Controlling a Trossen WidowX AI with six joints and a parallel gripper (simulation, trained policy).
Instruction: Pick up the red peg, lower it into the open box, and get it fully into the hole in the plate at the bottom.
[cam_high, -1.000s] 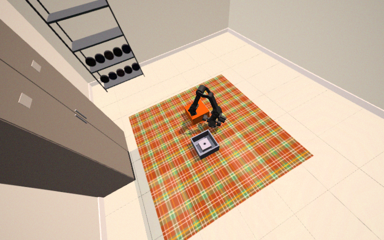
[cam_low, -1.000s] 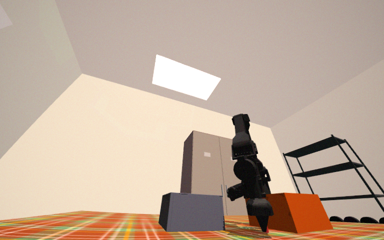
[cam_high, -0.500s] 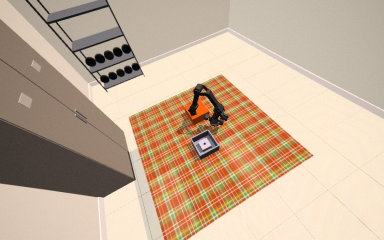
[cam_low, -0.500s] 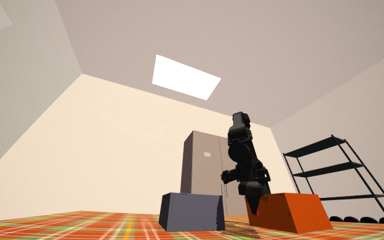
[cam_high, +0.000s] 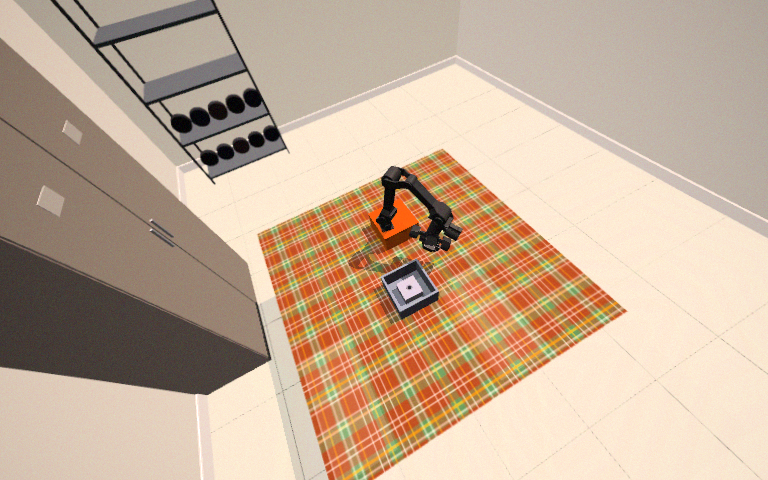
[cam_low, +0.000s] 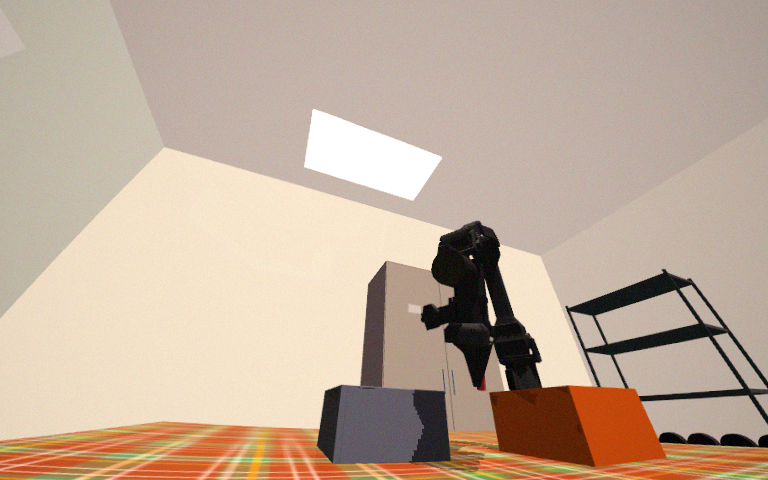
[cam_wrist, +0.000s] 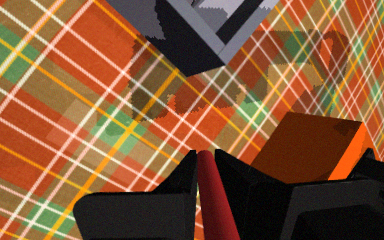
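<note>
The pale plate lies 140 mm to the right of my gripper tip, 140 mm ahead of it and 60 mm below it. From my gripper tip the other things lie so: red peg: 30 mm above, 10 mm to the left; grey box: 140 mm to the right, 140 mm ahead, 80 mm below.
</note>
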